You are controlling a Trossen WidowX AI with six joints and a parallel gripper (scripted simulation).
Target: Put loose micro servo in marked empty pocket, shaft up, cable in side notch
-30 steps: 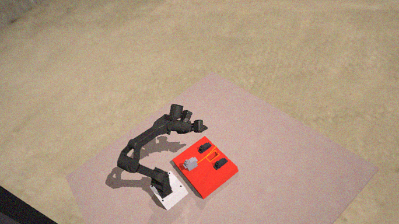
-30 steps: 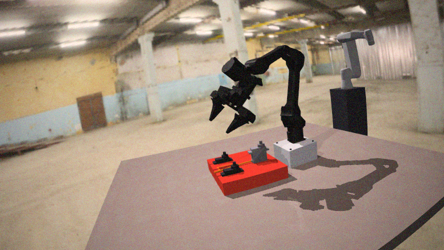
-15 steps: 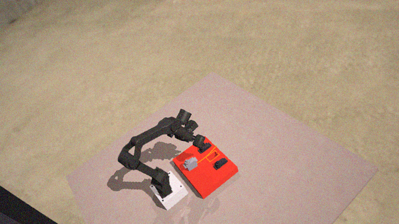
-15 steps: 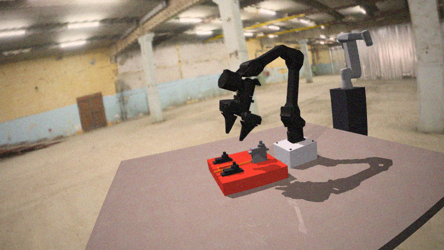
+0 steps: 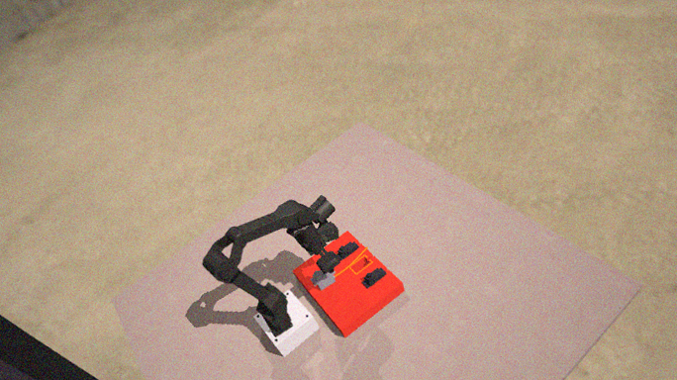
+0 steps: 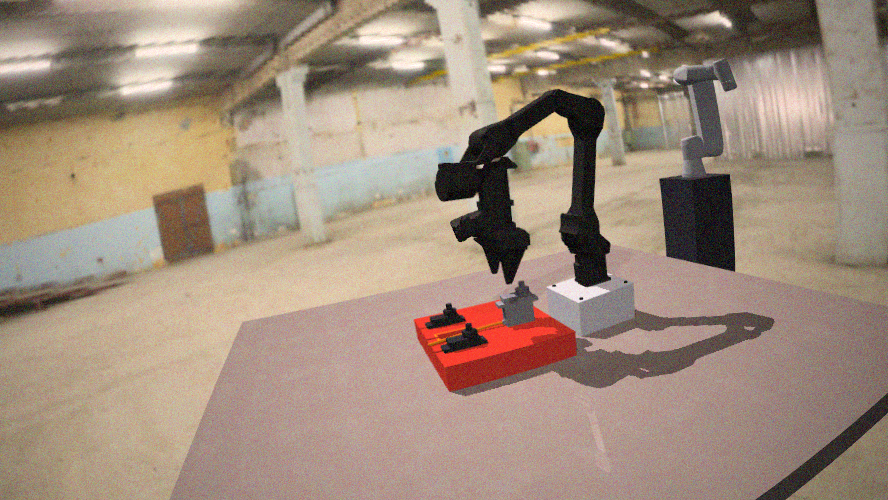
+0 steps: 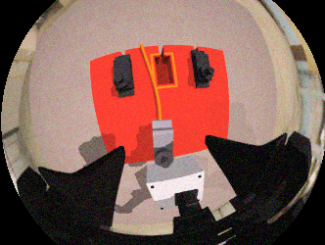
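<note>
My gripper tip is now 120 mm above the red deck, 20 mm to the left of it and 10 mm past it.
</note>
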